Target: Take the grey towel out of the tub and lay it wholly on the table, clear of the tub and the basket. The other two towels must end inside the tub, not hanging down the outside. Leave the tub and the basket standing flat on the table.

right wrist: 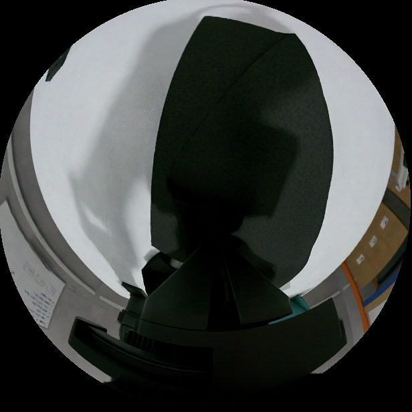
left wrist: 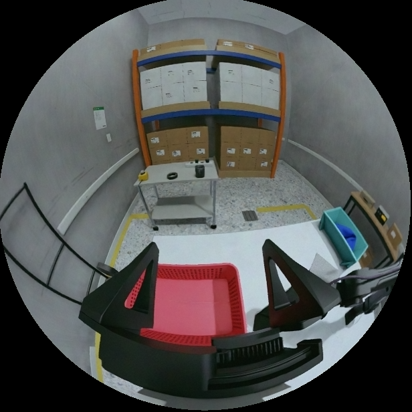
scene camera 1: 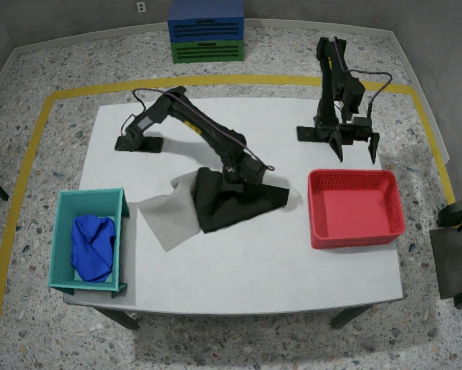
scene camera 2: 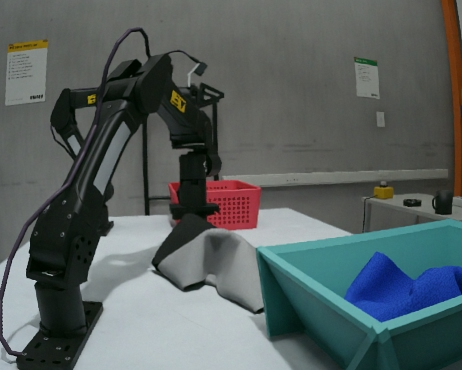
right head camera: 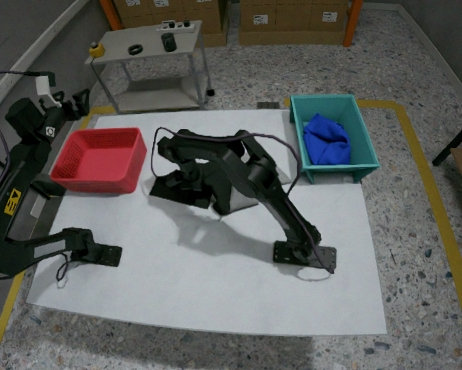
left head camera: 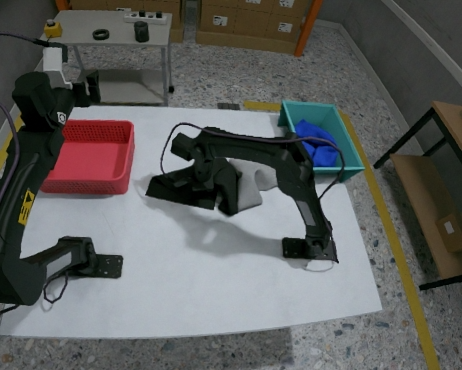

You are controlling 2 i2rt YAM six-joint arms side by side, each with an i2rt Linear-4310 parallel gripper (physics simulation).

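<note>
My right gripper (scene camera 2: pixel 194 213) (right wrist: pixel 213 232) points down and is shut on the black towel (scene camera 1: pixel 220 212) (right wrist: pixel 240 100) (left head camera: pixel 167 192), whose free end is slightly lifted beside its shadow. The black towel overlaps the grey towel (left head camera: pixel 247 192) (scene camera 1: pixel 170 220) (scene camera 2: pixel 227 255), which lies on the table near the teal tub (scene camera 1: pixel 85 200) (scene camera 2: pixel 320 310). The blue towel (right head camera: pixel 327 142) (scene camera 1: pixel 92 250) (scene camera 2: pixel 400 295) lies inside the tub. My left gripper (left wrist: pixel 210 246) (scene camera 1: pixel 357 161) is open and empty, raised near the red basket (left head camera: pixel 92 186) (scene camera 1: pixel 355 241) (left wrist: pixel 236 300). The basket stands empty on the table.
The right arm reaches over the towels and hides part of them in both head views. The tub and the basket stand at opposite ends of the white table (left head camera: pixel 200 300) (scene camera 1: pixel 225 280). A grey trolley (left head camera: pixel 112 39) stands behind the table.
</note>
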